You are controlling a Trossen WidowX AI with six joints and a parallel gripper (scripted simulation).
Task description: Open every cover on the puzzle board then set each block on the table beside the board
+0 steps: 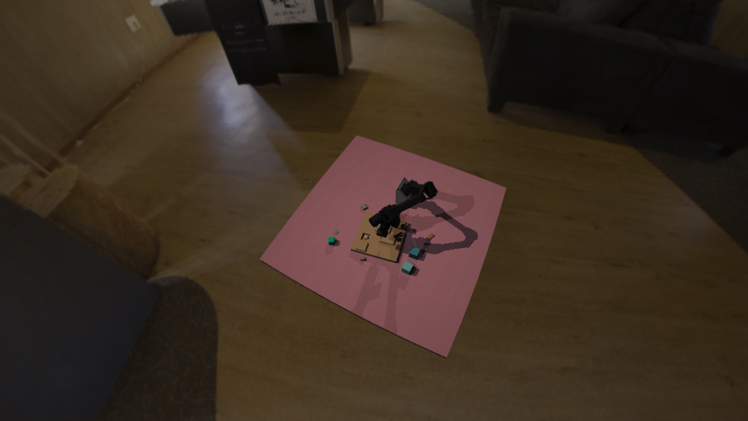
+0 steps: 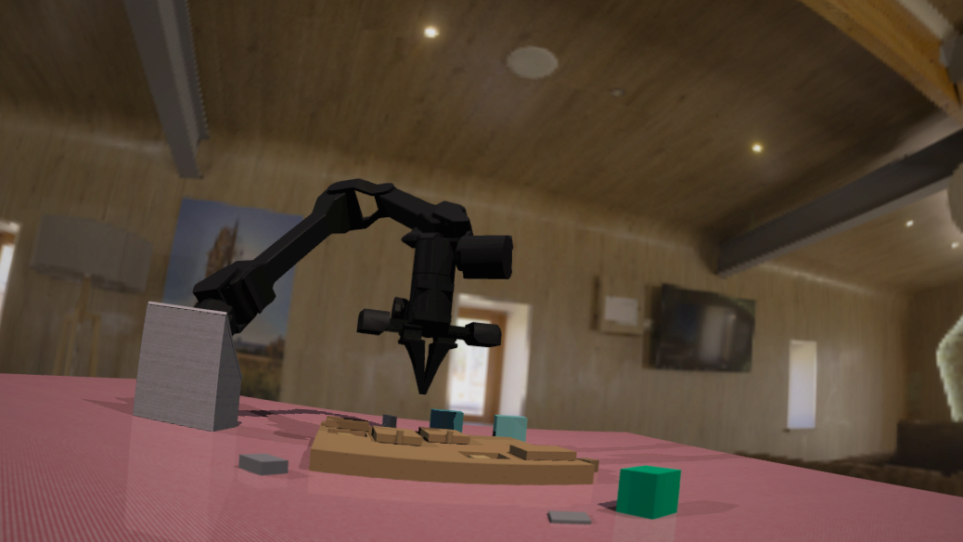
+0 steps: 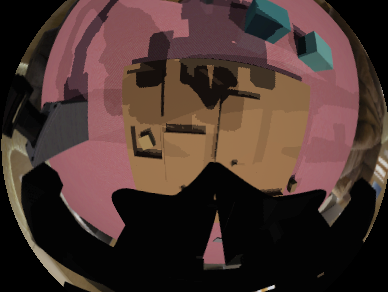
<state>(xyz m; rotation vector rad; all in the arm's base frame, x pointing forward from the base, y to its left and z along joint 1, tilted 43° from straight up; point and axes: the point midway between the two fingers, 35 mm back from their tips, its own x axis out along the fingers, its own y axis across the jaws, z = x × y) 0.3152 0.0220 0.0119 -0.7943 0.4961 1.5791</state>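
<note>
Now: the puzzle board 20 mm ahead of my gripper tip, 20 mm to the right of it and 60 mm below it. From my gripper tip the other things lie so: light teal block: 140 mm ahead, 220 mm to the left, 60 mm below; dark teal block: 30 mm ahead, 220 mm to the left, 60 mm below; grey piece: 70 mm behind, 260 mm to the left, 70 mm below.
</note>
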